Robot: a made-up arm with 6 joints.
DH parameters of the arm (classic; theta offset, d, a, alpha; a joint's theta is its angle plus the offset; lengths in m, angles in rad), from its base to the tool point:
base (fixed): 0 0 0 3.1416
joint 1: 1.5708 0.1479 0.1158 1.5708
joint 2: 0 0.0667 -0.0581 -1.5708
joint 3: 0 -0.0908 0.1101 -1.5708
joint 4: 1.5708 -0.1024 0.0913 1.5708
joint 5: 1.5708 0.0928 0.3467 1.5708
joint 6: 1.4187 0 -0.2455 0
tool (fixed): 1.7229 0.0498 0 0
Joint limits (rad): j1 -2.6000..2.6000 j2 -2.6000..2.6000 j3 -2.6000..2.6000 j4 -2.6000..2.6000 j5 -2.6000..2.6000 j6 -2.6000..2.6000
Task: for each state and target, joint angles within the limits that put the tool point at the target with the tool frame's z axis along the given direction. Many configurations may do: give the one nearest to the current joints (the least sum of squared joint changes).
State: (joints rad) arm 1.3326 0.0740 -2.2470 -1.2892 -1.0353 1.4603
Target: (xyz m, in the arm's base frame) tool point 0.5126 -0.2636 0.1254 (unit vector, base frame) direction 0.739 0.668 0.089
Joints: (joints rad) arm 0.9362 -0.1867 -2.6000 -1.2315 -0.6175 0.6823
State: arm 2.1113 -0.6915 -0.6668 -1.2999 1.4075 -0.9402
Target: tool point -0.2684 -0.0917 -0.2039 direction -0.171 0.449 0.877
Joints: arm 2.1993 -1.0800 -1.1671 -1.1662 1.4215 -1.7277
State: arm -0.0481 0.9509 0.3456 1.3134 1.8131 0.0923
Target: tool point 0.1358 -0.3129 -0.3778 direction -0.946 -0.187 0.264
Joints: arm -0.5391 0.7527 0.2532 1.7365 1.3903 0.2389
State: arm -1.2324 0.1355 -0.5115 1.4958 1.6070 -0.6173
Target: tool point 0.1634 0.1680 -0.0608 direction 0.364 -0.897 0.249
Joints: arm -1.3091 -0.3888 -0.5665 1.6462 1.6925 -0.9749
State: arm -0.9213 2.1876 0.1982 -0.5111 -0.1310 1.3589
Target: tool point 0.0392 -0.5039 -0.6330 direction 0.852 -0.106 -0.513
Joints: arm -0.2401 2.3515 -0.0002 -0.2532 -0.9310 0.7609
